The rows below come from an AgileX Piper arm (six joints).
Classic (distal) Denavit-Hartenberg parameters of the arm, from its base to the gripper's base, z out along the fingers. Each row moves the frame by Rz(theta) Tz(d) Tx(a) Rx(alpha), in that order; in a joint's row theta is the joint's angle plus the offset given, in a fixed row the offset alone. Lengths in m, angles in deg.
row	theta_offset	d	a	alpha
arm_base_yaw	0	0.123	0	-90
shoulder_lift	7.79	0	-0.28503	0
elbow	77.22	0	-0.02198	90
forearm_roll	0	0.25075	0	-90
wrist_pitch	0	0	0	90
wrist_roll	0	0.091	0	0
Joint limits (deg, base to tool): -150..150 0..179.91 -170..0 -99.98..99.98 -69.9..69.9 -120..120
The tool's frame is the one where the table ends.
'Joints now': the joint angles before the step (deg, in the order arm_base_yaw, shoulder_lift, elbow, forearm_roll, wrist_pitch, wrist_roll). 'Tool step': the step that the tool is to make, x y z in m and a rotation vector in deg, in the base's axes. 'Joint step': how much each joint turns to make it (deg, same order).
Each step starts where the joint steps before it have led.
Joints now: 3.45, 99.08, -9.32, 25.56, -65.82, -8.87
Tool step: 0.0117, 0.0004, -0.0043, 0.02, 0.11, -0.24
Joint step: 0.00, 2.61, -2.51, 0.24, 0.01, 0.00
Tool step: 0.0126, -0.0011, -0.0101, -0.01, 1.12, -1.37
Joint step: -0.02, 4.19, -2.95, 1.35, -0.13, 0.01
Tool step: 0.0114, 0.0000, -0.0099, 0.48, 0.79, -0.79
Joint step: 0.02, 3.69, -2.72, 0.61, 0.03, 0.57
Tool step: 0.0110, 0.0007, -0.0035, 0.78, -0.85, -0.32
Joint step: 0.01, 1.92, -2.45, 0.02, 0.01, 0.87
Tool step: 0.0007, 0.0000, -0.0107, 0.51, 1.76, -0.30
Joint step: 0.00, 2.68, -0.49, -0.01, -0.13, 0.82
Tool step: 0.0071, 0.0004, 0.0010, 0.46, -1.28, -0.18
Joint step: -0.01, 0.39, -1.49, -0.01, 0.00, 0.47
